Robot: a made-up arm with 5 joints.
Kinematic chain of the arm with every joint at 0, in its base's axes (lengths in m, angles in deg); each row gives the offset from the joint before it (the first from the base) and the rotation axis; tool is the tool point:
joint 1: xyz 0 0 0.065 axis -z
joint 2: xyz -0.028 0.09 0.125 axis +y
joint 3: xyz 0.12 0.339 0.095 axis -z
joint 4: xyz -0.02 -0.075 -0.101 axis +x
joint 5: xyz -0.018 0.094 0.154 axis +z
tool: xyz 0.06 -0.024 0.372
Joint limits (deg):
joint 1: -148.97..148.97
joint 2: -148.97..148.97
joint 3: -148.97..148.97
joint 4: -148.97..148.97
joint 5: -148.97..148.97
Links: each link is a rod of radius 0.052 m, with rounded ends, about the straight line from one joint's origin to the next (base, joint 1, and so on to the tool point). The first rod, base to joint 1, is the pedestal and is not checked.
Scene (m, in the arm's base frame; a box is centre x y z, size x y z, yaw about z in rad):
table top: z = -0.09
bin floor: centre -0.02 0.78 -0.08 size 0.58 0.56 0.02 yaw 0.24
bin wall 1: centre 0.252 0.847 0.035 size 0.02 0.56 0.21 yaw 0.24
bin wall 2: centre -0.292 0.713 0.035 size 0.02 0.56 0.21 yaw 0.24
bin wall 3: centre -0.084 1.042 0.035 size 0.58 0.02 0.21 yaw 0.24
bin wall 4: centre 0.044 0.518 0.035 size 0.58 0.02 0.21 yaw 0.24
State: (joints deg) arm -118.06 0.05 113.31 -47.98 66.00
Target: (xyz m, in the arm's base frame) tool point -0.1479 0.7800 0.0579
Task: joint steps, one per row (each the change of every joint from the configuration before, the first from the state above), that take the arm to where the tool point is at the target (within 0.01 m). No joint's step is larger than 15 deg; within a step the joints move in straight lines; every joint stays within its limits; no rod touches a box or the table.
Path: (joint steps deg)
1: 13.23 -11.84 -1.91 11.10 10.71
2: 13.23 -11.84 -1.91 11.10 10.70
3: 13.24 -11.84 -1.91 11.10 10.71
4: 13.23 -11.84 -1.91 11.09 10.70
5: 13.49 -1.62 3.05 6.29 -7.38
6: 13.50 -1.62 3.04 6.29 -7.37
7: 13.50 -1.62 3.05 6.29 -7.38
8: 13.49 -1.62 3.04 6.29 -7.38
9: 13.50 -1.62 3.05 6.29 -7.38
10: 13.49 -1.62 3.04 6.29 -7.38
11: 13.50 -1.63 3.05 6.29 -7.38
12: -0.84 -7.91 -3.65 6.37 -1.13
13: -0.85 -7.91 -3.66 6.38 -1.13

